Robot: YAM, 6 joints.
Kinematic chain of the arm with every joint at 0, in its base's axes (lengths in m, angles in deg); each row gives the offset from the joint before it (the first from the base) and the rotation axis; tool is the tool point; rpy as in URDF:
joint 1: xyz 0 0 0.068 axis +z
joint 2: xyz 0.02 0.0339 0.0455 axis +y
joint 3: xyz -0.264 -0.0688 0 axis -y
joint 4: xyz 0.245 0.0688 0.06 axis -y
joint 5: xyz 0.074 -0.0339 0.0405 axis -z
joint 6: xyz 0.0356 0 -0.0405 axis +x
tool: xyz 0 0 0 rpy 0 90 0
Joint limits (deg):
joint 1: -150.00..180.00
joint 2: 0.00..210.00
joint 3: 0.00..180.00
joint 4: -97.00..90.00
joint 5: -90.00..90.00
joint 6: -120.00..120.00
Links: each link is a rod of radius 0.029 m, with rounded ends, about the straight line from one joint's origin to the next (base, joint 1, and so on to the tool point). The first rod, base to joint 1, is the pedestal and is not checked.
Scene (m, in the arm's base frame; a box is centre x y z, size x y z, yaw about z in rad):
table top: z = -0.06
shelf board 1: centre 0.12 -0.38 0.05 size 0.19 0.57 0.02 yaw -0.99
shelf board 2: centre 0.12 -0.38 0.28 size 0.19 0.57 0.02 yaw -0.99
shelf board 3: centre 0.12 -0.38 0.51 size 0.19 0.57 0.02 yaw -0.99
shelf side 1: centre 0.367 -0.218 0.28 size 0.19 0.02 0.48 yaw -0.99
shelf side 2: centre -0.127 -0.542 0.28 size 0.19 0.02 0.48 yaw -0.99
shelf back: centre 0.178 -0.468 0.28 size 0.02 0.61 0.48 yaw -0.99
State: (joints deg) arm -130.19 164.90 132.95 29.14 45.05 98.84
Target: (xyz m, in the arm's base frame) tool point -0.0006 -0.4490 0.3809
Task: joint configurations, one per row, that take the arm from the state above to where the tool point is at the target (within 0.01 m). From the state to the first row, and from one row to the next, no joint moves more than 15 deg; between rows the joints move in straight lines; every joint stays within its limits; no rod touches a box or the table.
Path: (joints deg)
1: -132.13 150.41 128.32 29.28 45.41 95.92
2: -134.07 135.91 123.70 29.41 45.77 93.01
3: -136.01 121.42 119.07 29.55 46.14 90.09
4: -137.95 106.93 114.45 29.69 46.50 87.17
5: -139.89 92.43 109.82 29.83 46.86 84.26
6: -141.83 77.94 105.20 29.96 47.22 81.34
7: -128.30 78.87 92.49 25.86 52.22 87.17
8: -114.76 79.80 79.79 21.75 57.23 93.01
9: -101.23 80.74 67.09 17.65 62.23 98.84
10: -93.78 94.54 80.84 20.83 58.80 98.84
11: -86.34 108.34 94.59 24.01 55.38 98.84

